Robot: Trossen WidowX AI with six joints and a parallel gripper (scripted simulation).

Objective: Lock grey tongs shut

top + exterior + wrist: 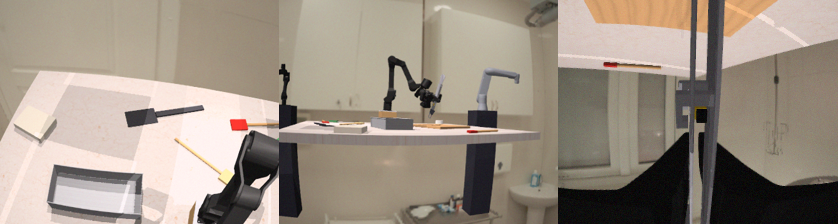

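Right now the wooden board is 160 mm below my gripper tip. Also, from my gripper tip: black spatula: 760 mm to the right, 170 mm below, 70 mm ahead; then white object: 490 mm behind, 150 mm below, 140 mm to the left; then grey roasting tin: 340 mm to the right, 190 mm ahead, 140 mm below.
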